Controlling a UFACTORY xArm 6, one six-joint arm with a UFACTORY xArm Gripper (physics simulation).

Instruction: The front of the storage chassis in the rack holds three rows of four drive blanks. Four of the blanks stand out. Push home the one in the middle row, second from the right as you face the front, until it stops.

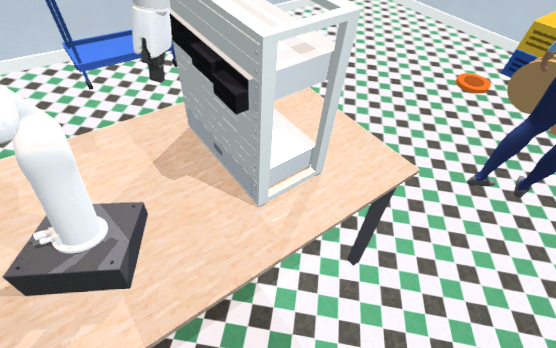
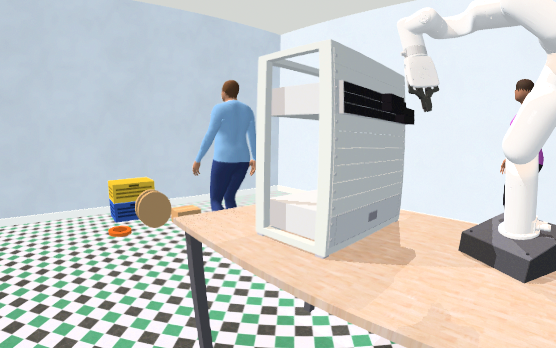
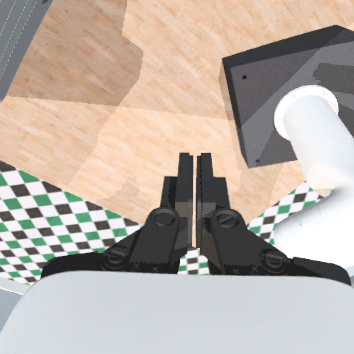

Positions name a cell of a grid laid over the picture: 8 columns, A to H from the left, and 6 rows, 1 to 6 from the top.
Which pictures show the gripper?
Image 1, image 2 and image 3: all of them.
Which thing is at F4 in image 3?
The gripper.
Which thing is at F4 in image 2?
A rack.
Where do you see a rack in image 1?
D2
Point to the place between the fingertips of the gripper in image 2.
G2
